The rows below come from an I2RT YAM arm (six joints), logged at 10 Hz.
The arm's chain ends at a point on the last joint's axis. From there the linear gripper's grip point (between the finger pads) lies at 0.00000 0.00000 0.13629 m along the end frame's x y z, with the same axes.
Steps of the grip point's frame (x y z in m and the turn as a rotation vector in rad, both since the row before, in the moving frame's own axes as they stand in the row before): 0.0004 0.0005 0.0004 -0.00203 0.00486 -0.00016; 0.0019 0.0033 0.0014 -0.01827 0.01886 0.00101; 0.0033 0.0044 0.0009 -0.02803 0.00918 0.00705; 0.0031 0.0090 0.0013 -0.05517 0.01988 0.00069; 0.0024 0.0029 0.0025 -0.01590 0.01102 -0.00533; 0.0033 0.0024 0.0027 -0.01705 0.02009 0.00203; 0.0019 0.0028 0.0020 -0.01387 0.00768 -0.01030; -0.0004 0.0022 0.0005 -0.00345 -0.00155 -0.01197; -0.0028 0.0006 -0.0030 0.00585 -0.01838 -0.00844
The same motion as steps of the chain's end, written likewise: -0.0003 0.0002 0.0004 -0.00203 0.00486 -0.00016; -0.0007 0.0008 0.0014 -0.01827 0.01886 0.00101; 0.0021 0.0006 0.0010 -0.02803 0.00918 0.00705; 0.0004 0.0015 0.0015 -0.05517 0.01988 0.00069; 0.0009 0.0007 0.0025 -0.01590 0.01102 -0.00533; 0.0006 0.0001 0.0027 -0.01705 0.02009 0.00203; 0.0008 0.0009 0.0020 -0.01387 0.00768 -0.01030; -0.0002 0.0017 0.0005 -0.00345 -0.00155 -0.01197; -0.0003 0.0014 -0.0030 0.00585 -0.01838 -0.00844
